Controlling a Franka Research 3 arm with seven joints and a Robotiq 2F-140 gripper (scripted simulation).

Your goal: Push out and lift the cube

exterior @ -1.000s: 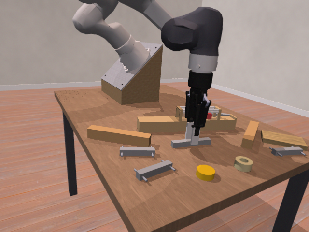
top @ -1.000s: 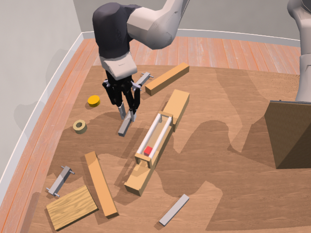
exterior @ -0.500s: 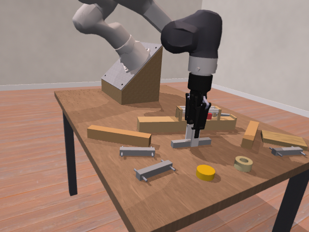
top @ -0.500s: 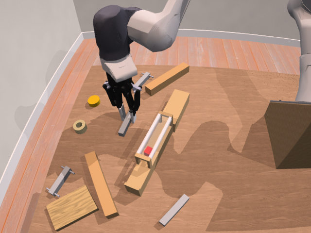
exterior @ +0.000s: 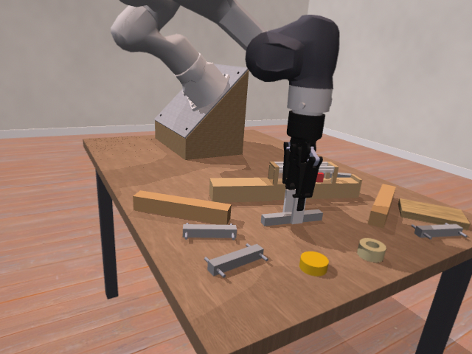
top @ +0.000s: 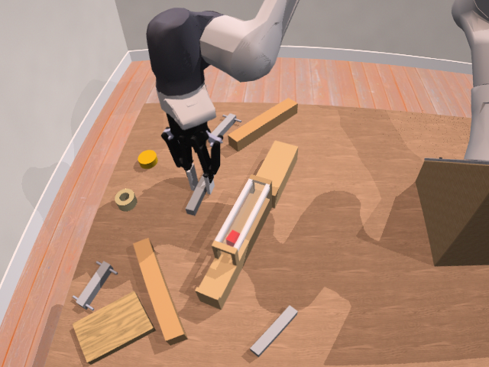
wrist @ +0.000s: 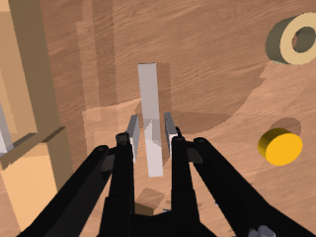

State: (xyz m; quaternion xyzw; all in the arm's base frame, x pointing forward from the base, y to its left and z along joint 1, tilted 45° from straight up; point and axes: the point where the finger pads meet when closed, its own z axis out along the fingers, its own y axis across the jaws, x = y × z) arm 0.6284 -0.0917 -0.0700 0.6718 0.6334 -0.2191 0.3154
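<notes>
The grey rod lies 3 cm below my hand. From my hand the other things lie so: cream ring 17 cm ahead, 7 cm to the left, 3 cm below; then wooden channel base 13 cm behind, 11 cm to the left, 2 cm above; then yellow disc 17 cm ahead, 7 cm to the right, 3 cm below.
</notes>
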